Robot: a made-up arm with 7 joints.
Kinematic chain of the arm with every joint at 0, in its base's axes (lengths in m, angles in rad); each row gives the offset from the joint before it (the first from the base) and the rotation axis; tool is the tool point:
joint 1: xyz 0 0 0.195 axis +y
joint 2: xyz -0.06 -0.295 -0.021 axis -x
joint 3: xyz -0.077 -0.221 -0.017 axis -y
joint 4: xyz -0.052 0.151 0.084 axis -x
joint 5: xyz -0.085 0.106 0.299 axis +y
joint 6: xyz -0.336 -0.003 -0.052 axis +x
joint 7: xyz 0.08 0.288 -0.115 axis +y
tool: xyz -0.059 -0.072 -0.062
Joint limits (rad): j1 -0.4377..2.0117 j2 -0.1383..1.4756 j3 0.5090..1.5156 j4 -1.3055..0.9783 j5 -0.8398..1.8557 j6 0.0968..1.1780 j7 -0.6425..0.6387
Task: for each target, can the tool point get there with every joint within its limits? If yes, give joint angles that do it. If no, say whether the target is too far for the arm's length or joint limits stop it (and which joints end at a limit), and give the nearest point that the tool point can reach.
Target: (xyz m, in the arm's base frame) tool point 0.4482 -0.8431 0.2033
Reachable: no: joint limits stop it (at a limit: joint 1, joint 3, joint 4, joint 5, joint 6, joint 7) | nearest point 0.5403 -0.8814 0.3293 | short by 0.161 m
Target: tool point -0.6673 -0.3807 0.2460
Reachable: yes | joints 0.9043 0.9927 0.9207 0.5145 -0.2973 0.7856 0.1305
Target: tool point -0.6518 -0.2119 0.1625
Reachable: yes | joints 0.5538 0.5590 1.0158 -0.2273 -0.2984 0.2230 0.3659
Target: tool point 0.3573 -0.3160 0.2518
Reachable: no: joint limits stop it (at a limit: joint 1, joint 2, joint 3, joint 4, joint 5, joint 6, joint 7) | nearest point 0.4155 -0.2620 0.5020 | short by 0.262 m
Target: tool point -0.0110 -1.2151 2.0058
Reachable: no: too far | nearest point -0.0055 -0.7340 1.1059 | short by 1.020 m
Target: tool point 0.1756 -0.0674 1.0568
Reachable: yes | joints 1.5540 0.6814 0.5936 -0.3905 0.4161 1.0773 0.5042
